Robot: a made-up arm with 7 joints. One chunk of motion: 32 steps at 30 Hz.
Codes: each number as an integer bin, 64 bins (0 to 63) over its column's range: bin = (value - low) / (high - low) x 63, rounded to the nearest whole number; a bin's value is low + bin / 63 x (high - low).
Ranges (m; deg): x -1.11..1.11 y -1.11..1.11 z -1.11..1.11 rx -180..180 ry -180..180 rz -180..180
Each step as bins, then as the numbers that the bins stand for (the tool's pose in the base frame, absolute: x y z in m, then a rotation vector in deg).
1 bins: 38 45 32 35 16 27
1 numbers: 0.2290 0.4757 0.0176 20.00 -88.57 -25.71
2 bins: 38 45 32 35 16 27
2 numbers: 0.2290 0.4757 0.0176 20.00 -88.57 -25.71
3 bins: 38 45 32 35 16 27
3 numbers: 0.2290 0.4757 0.0176 20.00 -88.57 -25.71
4 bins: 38 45 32 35 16 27
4 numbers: 0.2290 0.4757 0.0176 20.00 -88.57 -25.71
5 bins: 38 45 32 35 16 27
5 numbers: 0.2290 0.4757 0.0176 20.00 -88.57 -25.71
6 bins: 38 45 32 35 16 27
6 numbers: 0.2290 0.4757 0.0176 20.00 -88.57 -25.71
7 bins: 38 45 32 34 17 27
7 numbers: 0.2290 0.4757 0.0176 14.29 -82.86 -25.71
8 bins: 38 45 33 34 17 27
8 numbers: 0.2290 0.4757 0.0529 14.29 -82.86 -25.71
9 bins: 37 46 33 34 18 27
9 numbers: 0.1938 0.5110 0.0529 14.29 -77.14 -25.71
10 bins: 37 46 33 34 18 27
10 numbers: 0.1938 0.5110 0.0529 14.29 -77.14 -25.71
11 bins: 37 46 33 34 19 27
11 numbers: 0.1938 0.5110 0.0529 14.29 -71.43 -25.71
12 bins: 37 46 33 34 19 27
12 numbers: 0.1938 0.5110 0.0529 14.29 -71.43 -25.71
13 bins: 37 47 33 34 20 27
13 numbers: 0.1938 0.5462 0.0529 14.29 -65.71 -25.71
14 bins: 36 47 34 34 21 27
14 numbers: 0.1586 0.5462 0.0881 14.29 -60.00 -25.71
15 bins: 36 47 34 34 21 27
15 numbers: 0.1586 0.5462 0.0881 14.29 -60.00 -25.71
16 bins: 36 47 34 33 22 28
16 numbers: 0.1586 0.5462 0.0881 8.57 -54.29 -20.00
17 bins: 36 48 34 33 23 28
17 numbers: 0.1586 0.5814 0.0881 8.57 -48.57 -20.00
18 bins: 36 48 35 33 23 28
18 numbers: 0.1586 0.5814 0.1233 8.57 -48.57 -20.00
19 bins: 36 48 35 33 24 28
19 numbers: 0.1586 0.5814 0.1233 8.57 -42.86 -20.00
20 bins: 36 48 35 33 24 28
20 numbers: 0.1586 0.5814 0.1233 8.57 -42.86 -20.00
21 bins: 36 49 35 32 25 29
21 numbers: 0.1586 0.6167 0.1233 2.86 -37.14 -14.29
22 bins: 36 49 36 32 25 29
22 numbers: 0.1586 0.6167 0.1586 2.86 -37.14 -14.29
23 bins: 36 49 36 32 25 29
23 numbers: 0.1586 0.6167 0.1586 2.86 -37.14 -14.29
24 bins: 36 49 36 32 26 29
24 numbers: 0.1586 0.6167 0.1586 2.86 -31.43 -14.29
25 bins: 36 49 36 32 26 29
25 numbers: 0.1586 0.6167 0.1586 2.86 -31.43 -14.29
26 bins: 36 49 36 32 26 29
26 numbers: 0.1586 0.6167 0.1586 2.86 -31.43 -14.29
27 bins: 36 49 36 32 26 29
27 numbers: 0.1586 0.6167 0.1586 2.86 -31.43 -14.29
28 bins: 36 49 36 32 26 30
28 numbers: 0.1586 0.6167 0.1586 2.86 -31.43 -8.57
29 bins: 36 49 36 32 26 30
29 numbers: 0.1586 0.6167 0.1586 2.86 -31.43 -8.57
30 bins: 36 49 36 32 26 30
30 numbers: 0.1586 0.6167 0.1586 2.86 -31.43 -8.57
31 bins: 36 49 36 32 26 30
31 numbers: 0.1586 0.6167 0.1586 2.86 -31.43 -8.57
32 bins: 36 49 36 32 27 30
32 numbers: 0.1586 0.6167 0.1586 2.86 -25.71 -8.57
